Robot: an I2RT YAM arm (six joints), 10 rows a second.
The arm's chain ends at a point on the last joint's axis. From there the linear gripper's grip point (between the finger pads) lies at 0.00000 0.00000 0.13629 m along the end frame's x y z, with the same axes.
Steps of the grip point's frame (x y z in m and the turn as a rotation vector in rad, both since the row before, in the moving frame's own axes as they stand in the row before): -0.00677, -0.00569, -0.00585, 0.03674, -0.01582, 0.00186; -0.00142, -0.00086, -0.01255, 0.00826, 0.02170, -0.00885; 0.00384, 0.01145, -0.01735, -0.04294, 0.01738, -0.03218; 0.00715, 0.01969, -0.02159, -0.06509, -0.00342, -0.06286; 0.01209, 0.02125, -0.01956, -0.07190, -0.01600, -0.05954
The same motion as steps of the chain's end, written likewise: -0.00462, -0.00068, -0.00574, 0.03674, -0.01582, 0.00186; -0.00437, 0.00028, -0.01251, 0.00826, 0.02170, -0.00885; 0.00138, 0.00564, -0.01720, -0.04294, 0.01738, -0.03218; 0.00734, 0.01082, -0.02130, -0.06509, -0.00342, -0.06286; 0.01398, 0.01140, -0.01919, -0.07190, -0.01600, -0.05954
